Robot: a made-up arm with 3 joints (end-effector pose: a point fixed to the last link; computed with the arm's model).
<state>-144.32 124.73 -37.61</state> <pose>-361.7 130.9 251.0 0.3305 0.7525 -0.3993 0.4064</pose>
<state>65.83 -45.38 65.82</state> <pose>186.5 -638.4 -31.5 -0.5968 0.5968 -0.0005 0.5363</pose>
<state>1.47 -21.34 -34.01</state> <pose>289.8 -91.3 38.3 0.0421 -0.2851 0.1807 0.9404</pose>
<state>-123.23 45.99 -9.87</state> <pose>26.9 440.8 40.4 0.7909 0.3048 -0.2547 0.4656</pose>
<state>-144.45 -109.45 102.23</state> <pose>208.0 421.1 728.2 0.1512 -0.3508 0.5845 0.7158</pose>
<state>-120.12 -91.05 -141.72</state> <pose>184.8 238.4 -10.5 -0.5355 0.5331 0.4568 0.4695</pose>
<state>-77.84 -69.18 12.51</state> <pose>275.5 467.5 320.3 0.4660 -0.2847 0.4954 0.6755</pose>
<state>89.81 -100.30 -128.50</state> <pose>220.4 -52.4 374.2 0.2932 -0.1733 0.6437 0.6853</pose>
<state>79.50 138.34 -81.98</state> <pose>-201.4 43.2 26.8 0.6430 0.6304 0.3933 0.1856</pose>
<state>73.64 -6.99 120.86</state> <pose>-240.2 -678.5 221.2 -0.3376 0.7130 -0.4962 0.3625</pose>
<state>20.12 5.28 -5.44</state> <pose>261.8 -323.4 -34.5 -0.1764 -0.0547 -0.0370 0.9821</pose>
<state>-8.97 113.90 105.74</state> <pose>-178.1 341.5 -450.7 0.6920 0.4730 -0.4704 0.2759</pose>
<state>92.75 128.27 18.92</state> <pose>-393.7 -462.2 289.3 -0.2095 -0.5930 -0.6643 0.4039</pose>
